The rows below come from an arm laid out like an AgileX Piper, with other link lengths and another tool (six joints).
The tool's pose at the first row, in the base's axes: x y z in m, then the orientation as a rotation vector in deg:
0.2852 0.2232 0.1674 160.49 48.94 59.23
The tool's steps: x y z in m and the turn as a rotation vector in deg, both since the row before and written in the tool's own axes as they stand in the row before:
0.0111 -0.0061 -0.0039 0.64 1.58 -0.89
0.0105 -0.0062 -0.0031 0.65 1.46 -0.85
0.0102 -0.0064 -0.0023 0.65 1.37 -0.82
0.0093 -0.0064 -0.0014 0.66 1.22 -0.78
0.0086 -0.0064 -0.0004 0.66 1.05 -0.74
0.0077 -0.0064 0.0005 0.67 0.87 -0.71
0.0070 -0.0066 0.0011 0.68 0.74 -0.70
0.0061 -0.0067 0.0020 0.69 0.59 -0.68
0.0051 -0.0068 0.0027 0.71 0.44 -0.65
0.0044 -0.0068 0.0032 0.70 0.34 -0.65
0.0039 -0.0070 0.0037 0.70 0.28 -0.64
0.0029 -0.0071 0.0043 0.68 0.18 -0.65
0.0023 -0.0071 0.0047 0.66 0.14 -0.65
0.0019 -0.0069 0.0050 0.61 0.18 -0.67
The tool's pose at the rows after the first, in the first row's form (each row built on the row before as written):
0.2868 0.2334 0.1757 159.91 50.75 61.38
0.2881 0.2435 0.1831 159.36 52.51 63.35
0.2893 0.2537 0.1898 -158.75 -54.20 -65.16
0.2902 0.2636 0.1954 -157.09 -55.44 -66.29
0.2910 0.2733 0.1999 -155.57 -56.62 -67.18
0.2917 0.2827 0.2032 -154.19 -57.77 -67.82
0.2921 0.2921 0.2057 -152.90 -58.91 -68.28
0.2924 0.3013 0.2070 -151.73 -60.03 -68.54
0.2925 0.3102 0.2071 -150.68 -61.13 -68.59
0.2924 0.3189 0.2064 -149.72 -62.23 -68.52
0.2921 0.3276 0.2050 -148.81 -63.32 -68.37
0.2915 0.3360 0.2025 -147.99 -64.42 -68.12
0.2908 0.3442 0.1993 -147.21 -65.52 -67.84
0.2901 0.3521 0.1956 -146.42 -66.61 -67.65

